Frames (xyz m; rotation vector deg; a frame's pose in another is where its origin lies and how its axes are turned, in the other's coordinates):
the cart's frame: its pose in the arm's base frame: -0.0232 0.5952 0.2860 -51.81 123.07 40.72
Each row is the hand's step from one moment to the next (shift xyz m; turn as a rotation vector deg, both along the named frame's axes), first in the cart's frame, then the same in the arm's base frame.
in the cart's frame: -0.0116 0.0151 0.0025 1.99 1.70 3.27
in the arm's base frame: -0.0046 0.0154 0.0105 -1.09 2.53 -3.16
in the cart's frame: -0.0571 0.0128 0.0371 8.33 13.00 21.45
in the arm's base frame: 0.0340 0.0556 0.0235 -6.11 19.55 -16.71
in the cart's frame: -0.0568 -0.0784 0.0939 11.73 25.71 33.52
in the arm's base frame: 0.1252 0.0395 -0.0308 -13.01 34.32 -23.98
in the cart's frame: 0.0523 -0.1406 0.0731 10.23 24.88 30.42
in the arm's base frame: 0.1083 -0.0550 -0.1144 -12.77 32.25 -21.12
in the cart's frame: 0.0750 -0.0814 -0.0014 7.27 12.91 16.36
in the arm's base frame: 0.0228 -0.0795 -0.0736 -7.43 16.37 -12.80
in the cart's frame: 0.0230 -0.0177 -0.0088 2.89 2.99 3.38
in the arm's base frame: -0.0017 -0.0258 -0.0159 -2.50 3.04 -3.63
